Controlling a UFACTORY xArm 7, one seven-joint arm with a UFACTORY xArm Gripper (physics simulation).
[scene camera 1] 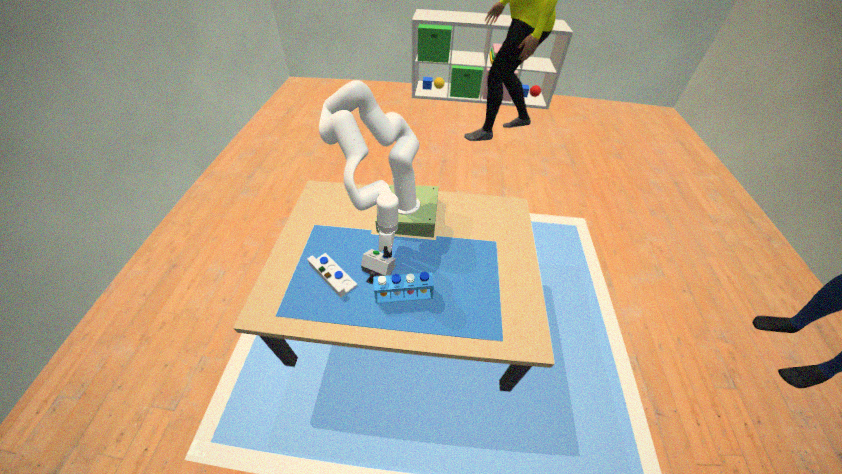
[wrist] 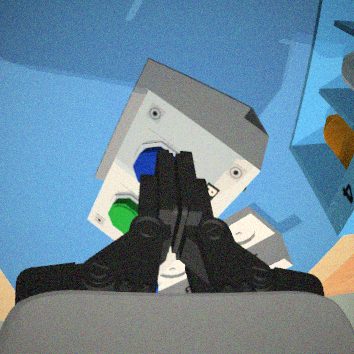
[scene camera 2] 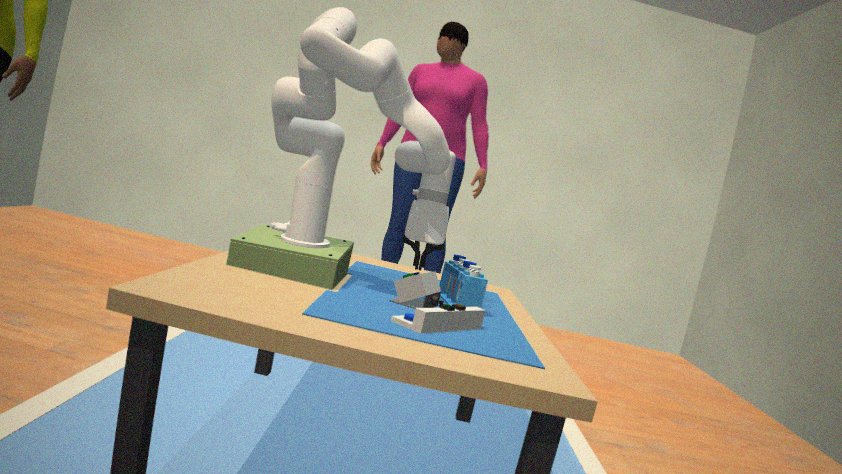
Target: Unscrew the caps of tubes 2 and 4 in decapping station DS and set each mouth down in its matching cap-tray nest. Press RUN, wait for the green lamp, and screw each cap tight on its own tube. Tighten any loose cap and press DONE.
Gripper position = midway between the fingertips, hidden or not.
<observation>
In view: my gripper (wrist: pixel 169 172) and a DONE button (wrist: pixel 123 210).
</observation>
